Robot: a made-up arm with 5 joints. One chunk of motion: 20 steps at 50 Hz.
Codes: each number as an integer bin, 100 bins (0 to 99) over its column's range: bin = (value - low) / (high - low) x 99, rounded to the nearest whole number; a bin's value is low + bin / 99 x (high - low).
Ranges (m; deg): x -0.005..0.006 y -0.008..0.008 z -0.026..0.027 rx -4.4..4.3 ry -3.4..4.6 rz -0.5..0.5
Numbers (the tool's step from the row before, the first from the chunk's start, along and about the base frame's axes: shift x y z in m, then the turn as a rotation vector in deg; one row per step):
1: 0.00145 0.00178 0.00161 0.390 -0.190 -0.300
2: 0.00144 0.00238 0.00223 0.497 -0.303 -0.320
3: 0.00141 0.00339 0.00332 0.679 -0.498 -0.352
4: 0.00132 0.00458 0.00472 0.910 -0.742 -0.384
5: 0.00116 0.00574 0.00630 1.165 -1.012 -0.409
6: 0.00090 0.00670 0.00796 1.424 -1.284 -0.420
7: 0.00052 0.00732 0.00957 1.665 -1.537 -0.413
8: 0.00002 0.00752 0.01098 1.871 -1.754 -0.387
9: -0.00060 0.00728 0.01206 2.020 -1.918 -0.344
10: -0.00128 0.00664 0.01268 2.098 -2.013 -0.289
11: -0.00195 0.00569 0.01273 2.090 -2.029 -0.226
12: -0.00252 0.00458 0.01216 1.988 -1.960 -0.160
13: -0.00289 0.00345 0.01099 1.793 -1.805 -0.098
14: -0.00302 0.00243 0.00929 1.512 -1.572 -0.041
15: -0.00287 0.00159 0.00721 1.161 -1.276 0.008
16: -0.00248 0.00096 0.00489 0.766 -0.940 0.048
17: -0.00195 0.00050 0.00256 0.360 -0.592 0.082
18: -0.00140 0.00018 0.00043 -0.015 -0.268 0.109
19: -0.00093 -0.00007 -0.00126 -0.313 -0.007 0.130
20: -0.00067 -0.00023 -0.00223 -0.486 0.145 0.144
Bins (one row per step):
1: 58 61 52 55 40 20
2: 58 64 53 56 38 18
3: 58 70 55 58 36 15
4: 57 78 57 60 33 11
5: 55 85 60 63 30 9
6: 53 91 63 66 26 8
7: 50 95 66 69 23 9
8: 45 96 69 71 20 11
9: 40 95 71 73 18 15
10: 33 91 72 74 17 21
11: 27 85 72 74 17 27
12: 22 78 71 73 18 34
13: 19 71 69 70 20 40
14: 18 65 66 67 23 45
15: 19 59 62 63 26 50
16: 23 55 58 59 30 54
17: 27 53 53 54 35 58
18: 32 51 49 50 39 60
19: 37 49 46 47 42 62
20: 39 48 44 45 44 64

